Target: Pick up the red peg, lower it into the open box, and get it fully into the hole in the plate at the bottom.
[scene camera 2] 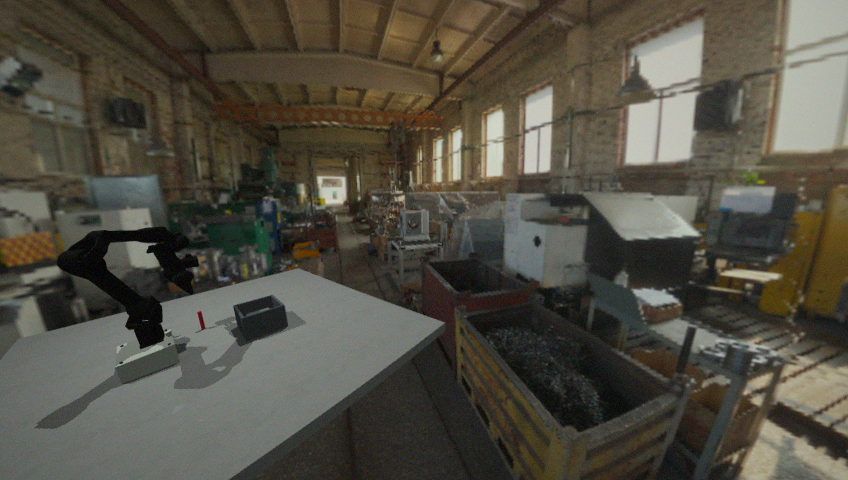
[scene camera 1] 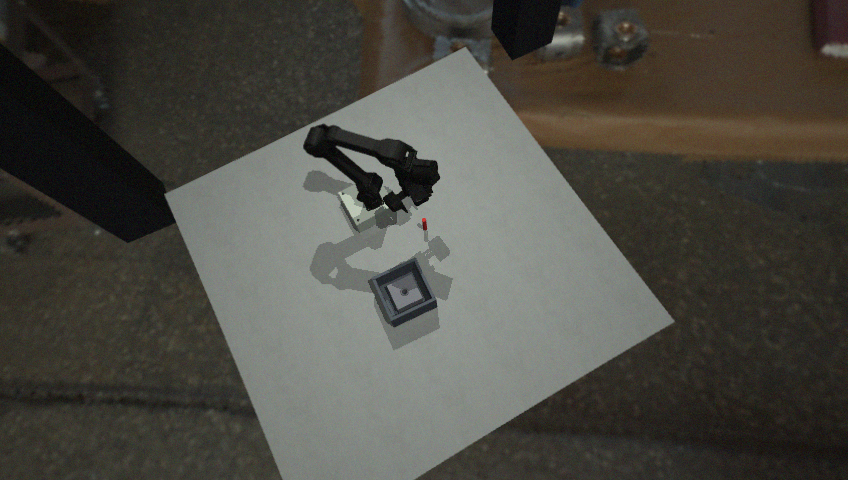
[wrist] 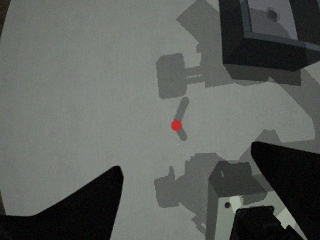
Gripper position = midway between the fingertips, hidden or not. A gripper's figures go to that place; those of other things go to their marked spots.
My gripper [scene camera 1: 418, 203]: 1.72 m from the lens. A box [scene camera 1: 411, 267] is 1.78 m from the lens.
